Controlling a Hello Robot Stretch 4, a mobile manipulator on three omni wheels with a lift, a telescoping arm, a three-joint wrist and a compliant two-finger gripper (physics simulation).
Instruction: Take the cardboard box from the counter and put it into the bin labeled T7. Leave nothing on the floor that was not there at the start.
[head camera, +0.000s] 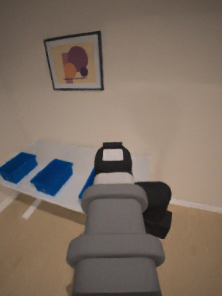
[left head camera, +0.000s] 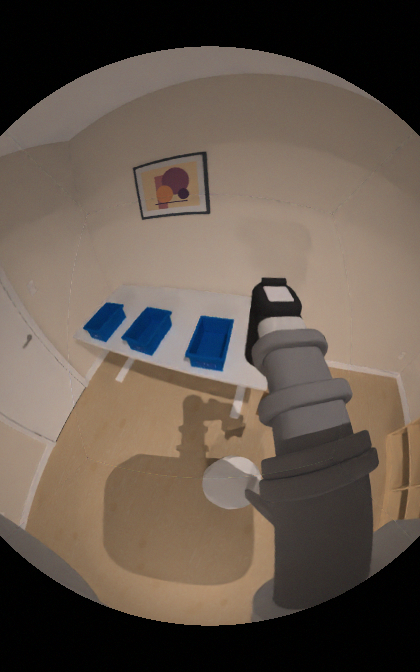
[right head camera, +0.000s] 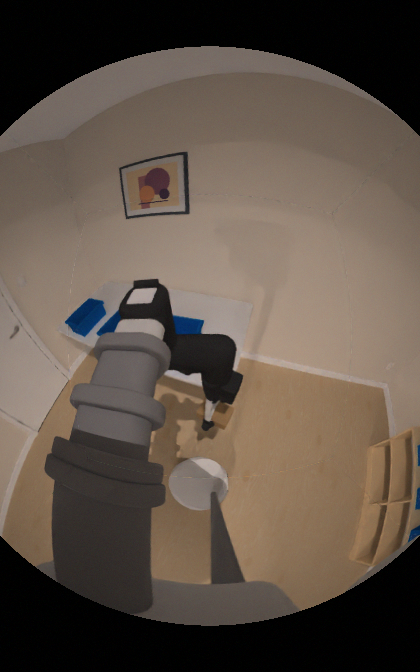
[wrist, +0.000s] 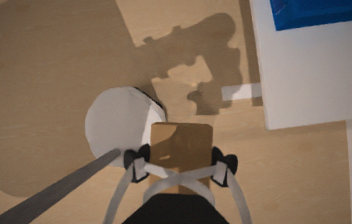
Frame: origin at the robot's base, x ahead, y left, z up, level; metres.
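Seen in the pictures: gripper, fingertip midpoint: (wrist: 180, 157); robot's base, origin of the base link: (wrist: 130, 125).
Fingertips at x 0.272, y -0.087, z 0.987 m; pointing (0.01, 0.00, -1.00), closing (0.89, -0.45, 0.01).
Pixels of each thing's middle, then the offset from my fingertips to it. "*": a spot on its surface instead. Level surfaces: height alone.
- brown cardboard box, body centre: (wrist: 180, 165) 0.002 m back, 0.004 m right, 0.016 m up
- left bin, body centre: (head camera: 19, 167) 0.736 m ahead, 0.984 m left, 0.234 m down
- middle bin, body centre: (head camera: 54, 176) 0.610 m ahead, 0.585 m left, 0.234 m down
- right bin, surface spot: (wrist: 315, 12) * 0.359 m ahead, 0.120 m left, 0.174 m down
- white table, its level: 0.294 m down
The brown cardboard box (right head camera: 224, 416) (wrist: 181, 142) is between the two fingertips of my gripper (right head camera: 210, 416) (wrist: 180, 157), which is shut on it. The box hangs above the floor, in front of the white table's near right corner in the wrist view. Three blue bins stand in a row on the table: a left bin (head camera: 18, 167) (left head camera: 105, 321) (right head camera: 86, 317), a middle bin (head camera: 52, 177) (left head camera: 148, 330) and a right bin (left head camera: 211, 342) (right head camera: 187, 326) (wrist: 315, 12). My arm partly hides the right bin in the head view. Their labels are too small to read.
The white table (left head camera: 182, 306) (right head camera: 230, 320) (wrist: 305, 75) stands by the wall under a framed picture (head camera: 75, 62). A wooden shelf unit (right head camera: 384, 503) with blue bins is at the far right. A white round disc (left head camera: 227, 485) (right head camera: 195, 485) (wrist: 117, 125) is low beside the arm.
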